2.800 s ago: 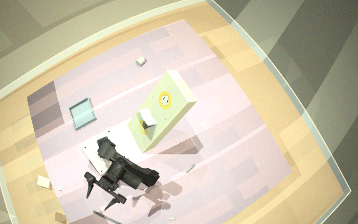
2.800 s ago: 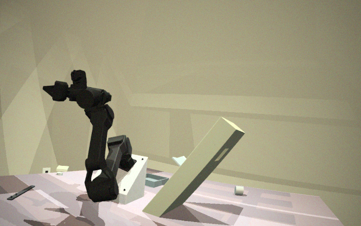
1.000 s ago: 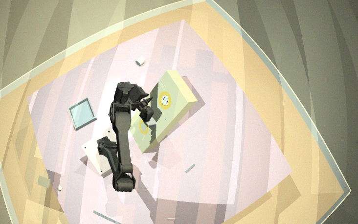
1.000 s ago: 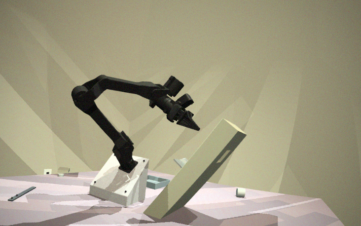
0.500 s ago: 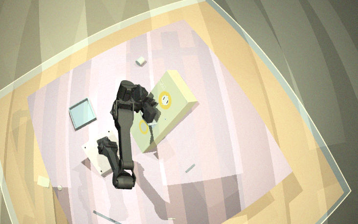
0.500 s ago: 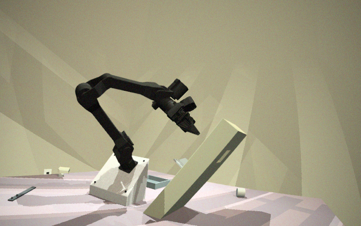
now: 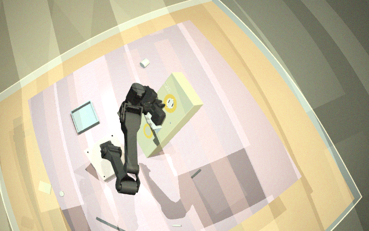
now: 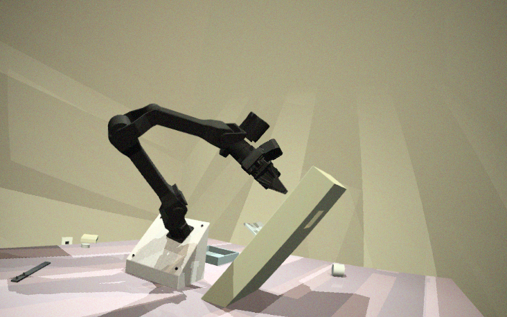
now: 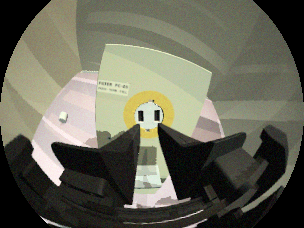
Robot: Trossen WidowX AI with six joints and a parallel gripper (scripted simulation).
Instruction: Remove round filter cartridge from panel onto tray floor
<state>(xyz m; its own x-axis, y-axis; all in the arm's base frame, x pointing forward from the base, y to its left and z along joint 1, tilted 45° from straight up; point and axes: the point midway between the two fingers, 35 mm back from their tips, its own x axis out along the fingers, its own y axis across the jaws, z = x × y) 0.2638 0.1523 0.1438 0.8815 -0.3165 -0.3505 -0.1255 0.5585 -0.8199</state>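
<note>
Now: the white round cartridge 4 cm ahead of my gripper tip and 3 cm below it. Also, from my gripper tip: blue tray: 38 cm behind, 27 cm to the left, 28 cm below; grey bar: 3 cm ahead, 28 cm to the right, 28 cm below; pale green panel: 11 cm below.
</note>
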